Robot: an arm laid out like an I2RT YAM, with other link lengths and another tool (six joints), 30 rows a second.
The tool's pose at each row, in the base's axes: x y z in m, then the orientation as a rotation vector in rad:
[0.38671 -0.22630 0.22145 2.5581 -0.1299 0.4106]
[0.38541 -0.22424 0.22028 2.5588 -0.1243 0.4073]
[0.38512 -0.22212 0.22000 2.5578 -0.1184 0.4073]
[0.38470 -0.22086 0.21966 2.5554 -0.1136 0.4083]
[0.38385 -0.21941 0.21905 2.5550 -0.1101 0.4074]
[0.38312 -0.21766 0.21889 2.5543 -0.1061 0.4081]
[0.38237 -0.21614 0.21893 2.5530 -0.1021 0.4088]
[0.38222 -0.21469 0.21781 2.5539 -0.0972 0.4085]
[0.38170 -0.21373 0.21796 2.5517 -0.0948 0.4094]
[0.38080 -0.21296 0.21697 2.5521 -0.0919 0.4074]
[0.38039 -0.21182 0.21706 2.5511 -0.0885 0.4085]
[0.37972 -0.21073 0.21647 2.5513 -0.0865 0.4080]
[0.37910 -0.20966 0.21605 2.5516 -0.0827 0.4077]
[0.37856 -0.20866 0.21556 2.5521 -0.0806 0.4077]
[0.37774 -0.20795 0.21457 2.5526 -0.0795 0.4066]
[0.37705 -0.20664 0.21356 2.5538 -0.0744 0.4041]
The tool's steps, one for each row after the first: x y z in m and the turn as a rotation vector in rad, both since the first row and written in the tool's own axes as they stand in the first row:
[-0.00162 -0.00211 -0.00049 0.0006 -0.0013 -0.0046]
[-0.00200 -0.00400 -0.00146 0.0000 0.0001 -0.0089]
[-0.00252 -0.00516 -0.00196 -0.0018 0.0021 -0.0123]
[-0.00353 -0.00655 -0.00245 -0.0020 0.0023 -0.0151]
[-0.00429 -0.00799 -0.00344 -0.0023 0.0037 -0.0178]
[-0.00501 -0.00913 -0.00447 -0.0031 0.0052 -0.0206]
[-0.00551 -0.01089 -0.00437 -0.0019 0.0058 -0.0241]
[-0.00597 -0.01154 -0.00514 -0.0037 0.0073 -0.0258]
[-0.00714 -0.01253 -0.00498 -0.0034 0.0064 -0.0283]
[-0.00751 -0.01339 -0.00577 -0.0039 0.0080 -0.0305]
[-0.00835 -0.01449 -0.00604 -0.0036 0.0080 -0.0321]
[-0.00908 -0.01550 -0.00643 -0.0030 0.0085 -0.0348]
[-0.00975 -0.01650 -0.00670 -0.0023 0.0089 -0.0362]
[-0.01085 -0.01745 -0.00650 -0.0019 0.0083 -0.0372]
[-0.01184 -0.01895 -0.00655 -0.0007 0.0074 -0.0413]

